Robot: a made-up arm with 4 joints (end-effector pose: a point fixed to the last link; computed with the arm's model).
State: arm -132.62 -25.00 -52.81 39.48
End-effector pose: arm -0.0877 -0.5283 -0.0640 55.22 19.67 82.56
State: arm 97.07 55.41 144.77 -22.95
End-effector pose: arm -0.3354 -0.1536 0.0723 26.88 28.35 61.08
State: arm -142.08 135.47 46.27 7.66
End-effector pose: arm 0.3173 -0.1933 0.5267 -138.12 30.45 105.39
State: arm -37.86 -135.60 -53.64 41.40
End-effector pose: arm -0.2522 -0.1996 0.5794 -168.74 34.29 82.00
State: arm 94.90 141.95 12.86 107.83
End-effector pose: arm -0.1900 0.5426 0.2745 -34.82 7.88 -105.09
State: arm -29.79 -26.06 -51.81 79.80
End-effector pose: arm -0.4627 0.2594 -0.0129 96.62 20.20 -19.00
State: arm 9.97 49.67 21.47 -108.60
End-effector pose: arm -0.4934 -0.1049 0.1421 -156.23 16.20 4.31
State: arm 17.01 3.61 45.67 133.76
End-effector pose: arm -0.5306 -0.0037 -0.0966 131.24 2.58 28.60
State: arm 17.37 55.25 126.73 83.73
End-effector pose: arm -0.1590 -0.4365 0.2218 124.49 41.19 125.25
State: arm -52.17 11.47 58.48 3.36
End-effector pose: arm 0.1179 -0.4698 -0.1356 -2.70 9.76 110.13
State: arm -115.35 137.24 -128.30 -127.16
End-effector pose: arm 0.2176 0.2095 -0.0068 23.02 -32.20 -107.56
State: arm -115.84 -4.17 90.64 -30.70
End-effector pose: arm 0.3323 0.0929 -0.1713 -30.75 -4.17 -153.52
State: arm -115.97 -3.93 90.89 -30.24
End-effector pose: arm 0.3322 0.0951 -0.1708 -30.30 -3.93 -153.14
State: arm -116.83 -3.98 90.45 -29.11
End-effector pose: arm 0.3325 0.0970 -0.1733 -29.14 -3.98 -152.72
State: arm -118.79 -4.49 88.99 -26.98
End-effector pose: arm 0.3333 0.0984 -0.1806 -26.90 -4.49 -152.22
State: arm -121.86 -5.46 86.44 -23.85
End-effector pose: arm 0.3347 0.0986 -0.1924 -23.51 -5.45 -151.72
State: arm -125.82 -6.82 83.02 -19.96
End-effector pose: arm 0.3367 0.0971 -0.2075 -19.13 -6.77 -151.21
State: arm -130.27 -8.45 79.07 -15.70
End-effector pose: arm 0.3394 0.0935 -0.2241 -14.09 -8.30 -150.78
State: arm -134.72 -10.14 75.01 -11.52
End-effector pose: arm 0.3427 0.0879 -0.2397 -8.87 -9.79 -150.50
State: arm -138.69 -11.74 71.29 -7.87
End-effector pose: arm 0.3464 0.0811 -0.2527 -4.06 -11.11 -150.39
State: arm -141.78 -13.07 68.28 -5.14
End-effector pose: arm 0.3499 0.0743 -0.2620 -0.23 -12.13 -150.46
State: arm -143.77 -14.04 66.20 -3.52
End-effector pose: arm 0.3524 0.0686 -0.2677 2.24 -12.82 -150.68
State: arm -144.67 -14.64 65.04 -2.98
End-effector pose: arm 0.3538 0.0643 -0.2705 3.31 -13.25 -151.02
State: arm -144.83 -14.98 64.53 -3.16
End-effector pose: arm 0.3542 0.0611 -0.2715 3.40 -13.49 -151.42
